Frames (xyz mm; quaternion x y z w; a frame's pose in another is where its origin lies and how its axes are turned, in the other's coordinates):
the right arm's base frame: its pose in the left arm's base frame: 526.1 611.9 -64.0 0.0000 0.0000 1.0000 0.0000
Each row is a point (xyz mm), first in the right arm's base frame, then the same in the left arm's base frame.
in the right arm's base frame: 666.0 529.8 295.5
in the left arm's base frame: -139.9 82.1 231.5
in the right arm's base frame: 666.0 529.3 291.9
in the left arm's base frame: -139.9 82.6 227.9
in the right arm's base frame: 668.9 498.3 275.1
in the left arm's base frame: -142.8 113.6 211.1
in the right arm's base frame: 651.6 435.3 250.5
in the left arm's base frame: -125.5 176.6 186.5
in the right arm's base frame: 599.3 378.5 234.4
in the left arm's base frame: -73.2 233.4 170.4
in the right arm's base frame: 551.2 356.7 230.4
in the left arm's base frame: -25.1 255.2 166.4
